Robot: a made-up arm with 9 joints. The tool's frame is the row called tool.
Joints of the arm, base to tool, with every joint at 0 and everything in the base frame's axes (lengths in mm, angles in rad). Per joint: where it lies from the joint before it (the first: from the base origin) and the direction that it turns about. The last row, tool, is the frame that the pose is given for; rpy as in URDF.
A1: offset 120 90 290 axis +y
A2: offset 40 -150 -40 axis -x
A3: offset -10 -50 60 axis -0.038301 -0.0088 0.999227
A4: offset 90 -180 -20 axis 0.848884 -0.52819 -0.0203
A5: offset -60 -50 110 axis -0.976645 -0.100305 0.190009
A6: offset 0 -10 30 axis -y
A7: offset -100 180 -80 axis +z
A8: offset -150 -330 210 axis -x
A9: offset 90 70 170 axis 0.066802 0.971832 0.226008
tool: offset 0 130 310 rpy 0 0 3.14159
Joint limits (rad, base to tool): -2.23..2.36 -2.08..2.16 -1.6..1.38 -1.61..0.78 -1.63..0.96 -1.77..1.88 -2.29..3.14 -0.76..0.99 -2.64..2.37
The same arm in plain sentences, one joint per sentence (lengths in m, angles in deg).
The arm has nine revolute joints in a row. What follows holds with every joint at zero, and every direction is one of the base frame's.
Joint 1 sits 0.1200 m along +x and 0.0900 m along +y and 0.2900 m along +z from the base frame's origin and turns about +y, from -127.77 to 135.22 deg.
Joint 2 sits 0.0400 m along +x and 0.1500 m along -y and 0.0400 m along -z from joint 1 and turns about -x, from -119.18 to 123.76 deg.
Joint 3 sits 0.0100 m along -x and 0.0500 m along -y and 0.0600 m along +z from joint 2 and turns about the direction (-0.038301, -0.0088, 0.999227), from -91.67 to 79.07 deg.
Joint 4 sits 0.0900 m along +x and 0.1800 m along -y and 0.0200 m along -z from joint 3 and turns about the direction (0.848884, -0.52819, -0.0203), from -92.25 to 44.69 deg.
Joint 5 sits 0.0600 m along -x and 0.0500 m along -y and 0.1100 m along +z from joint 4 and turns about the direction (-0.976645, -0.100305, 0.190009), from -93.39 to 55.00 deg.
Joint 6 sits 0.0100 m along -y and 0.0300 m along +z from joint 5 and turns about -y, from -101.41 to 107.72 deg.
Joint 7 sits 0.1000 m along -x and 0.1800 m along +y and 0.0800 m along -z from joint 6 and turns about +z, from -131.21 to 179.91 deg.
Joint 8 sits 0.1500 m along -x and 0.3300 m along -y and 0.2100 m along +z from joint 7 and turns about -x, from -43.54 to 56.72 deg.
Joint 9 sits 0.0900 m along +x and 0.0700 m along +y and 0.1700 m along +z from joint 8 and turns about the direction (0.066802, 0.971832, 0.226008), from -151.26 to 135.79 deg.
The tool frame, which is the frame that the pose is given for, sits 0.1300 m along +y and 0.3100 m along +z from joint 9; its axes are the base frame's turned by roll 0.00, pitch 0.00 and yaw 180.00 deg (as in URDF: about the fixed x, then y, then z).

